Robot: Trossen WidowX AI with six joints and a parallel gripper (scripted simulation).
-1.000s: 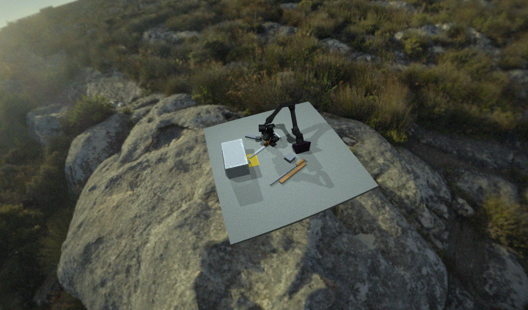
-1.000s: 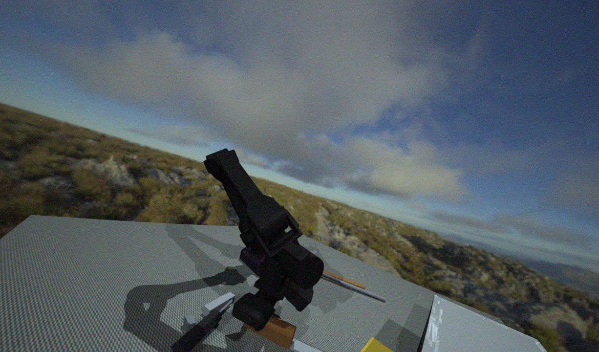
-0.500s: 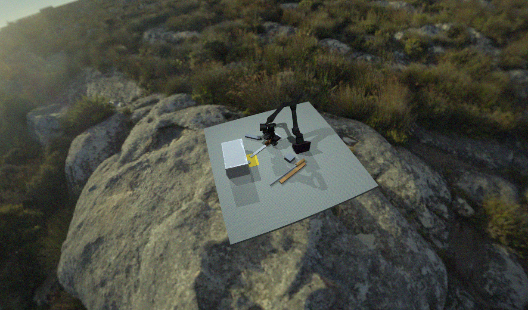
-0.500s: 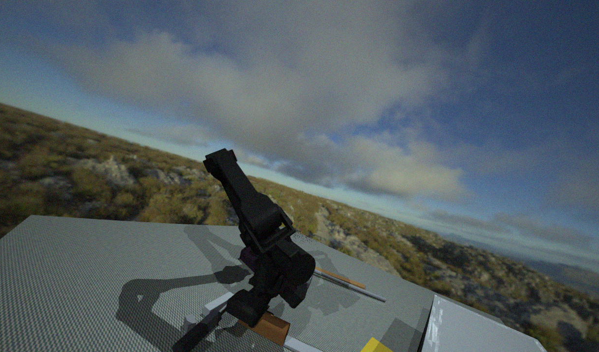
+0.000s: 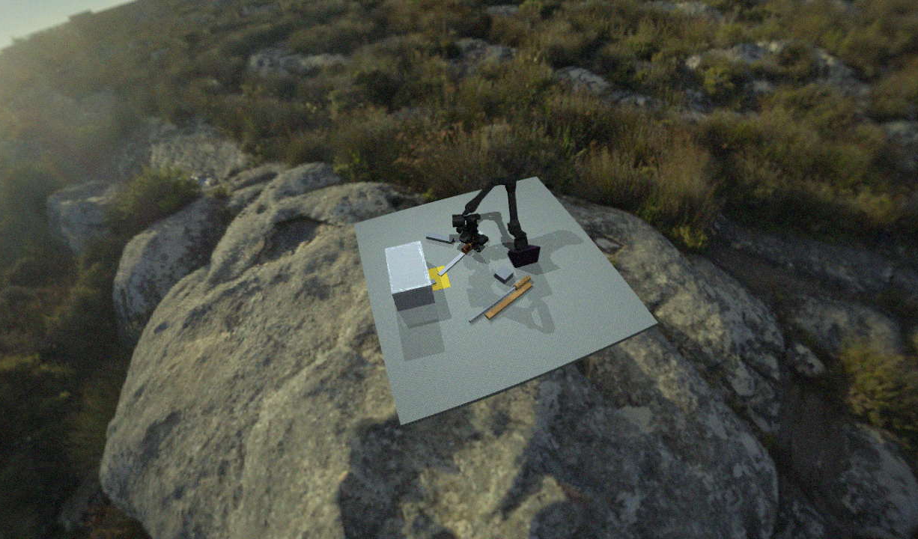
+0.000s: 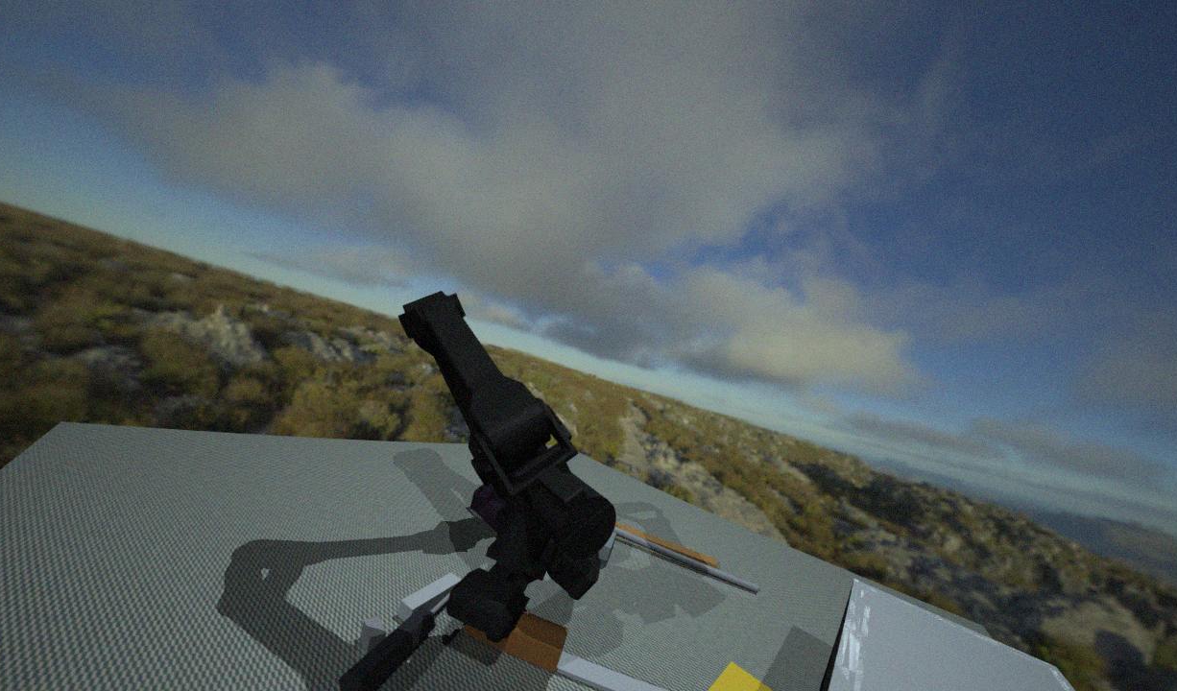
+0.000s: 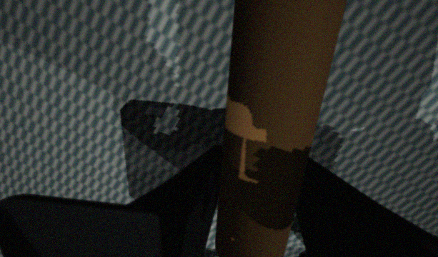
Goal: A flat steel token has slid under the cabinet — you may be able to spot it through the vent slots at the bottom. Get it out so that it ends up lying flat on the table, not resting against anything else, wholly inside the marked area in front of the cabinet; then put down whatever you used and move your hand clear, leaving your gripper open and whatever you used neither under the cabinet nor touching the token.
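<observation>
The small grey cube is 12 cm to the right of my gripper tip and 6 cm behind it. Round my gripper tip: grey bar: 8 cm behind, 4 cm to the right; grey block: 27 cm to the left, 6 cm behind, 1 cm above; wooden stick: 42 cm to the left, 1 cm behind.
</observation>
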